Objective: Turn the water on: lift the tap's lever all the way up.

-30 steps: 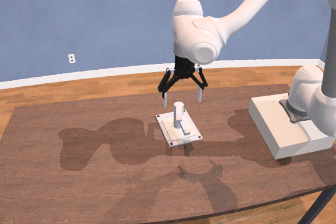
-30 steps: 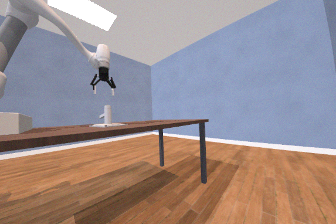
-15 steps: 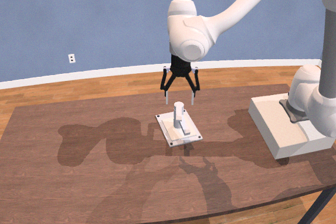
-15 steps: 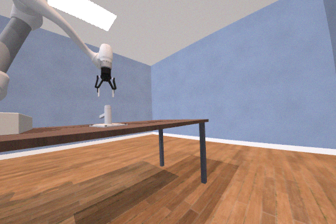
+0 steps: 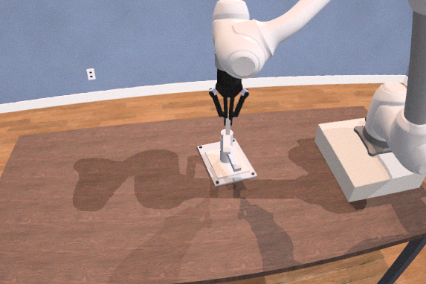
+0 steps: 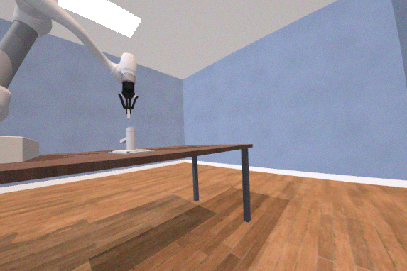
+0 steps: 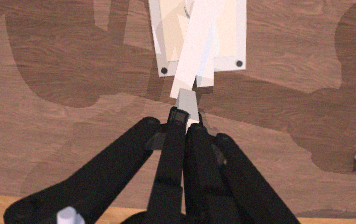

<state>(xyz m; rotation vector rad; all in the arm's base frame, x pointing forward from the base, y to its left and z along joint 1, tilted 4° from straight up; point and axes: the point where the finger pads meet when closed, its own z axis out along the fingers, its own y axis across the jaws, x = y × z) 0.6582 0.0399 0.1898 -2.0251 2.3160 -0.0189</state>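
Right now my hand is 100 mm above the lever and 40 mm to the left of it. The rest, counted from my hand: tap: 160 mm below, 70 mm to the right, 10 mm behind.
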